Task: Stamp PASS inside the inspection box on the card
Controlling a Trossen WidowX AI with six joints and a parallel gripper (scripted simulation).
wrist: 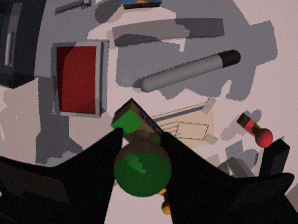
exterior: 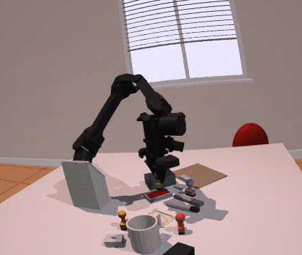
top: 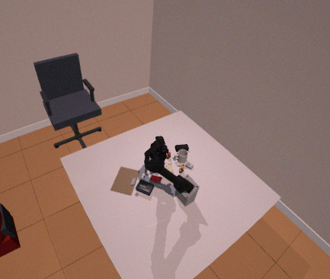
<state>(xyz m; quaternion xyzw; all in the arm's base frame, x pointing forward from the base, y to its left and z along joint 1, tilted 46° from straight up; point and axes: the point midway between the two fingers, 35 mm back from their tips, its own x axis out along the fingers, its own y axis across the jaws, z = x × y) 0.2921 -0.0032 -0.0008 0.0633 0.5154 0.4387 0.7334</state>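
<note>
Now: gripper tip 100 mm above the card and 80 mm to the left of it. From my gripper tip the other things lie so: marker: 90 mm below, 80 mm ahead, 30 mm to the right; red ink pad: 90 mm below, 70 mm to the left, 30 mm behind; green-knobbed stamp: right at my gripper tip.
</note>
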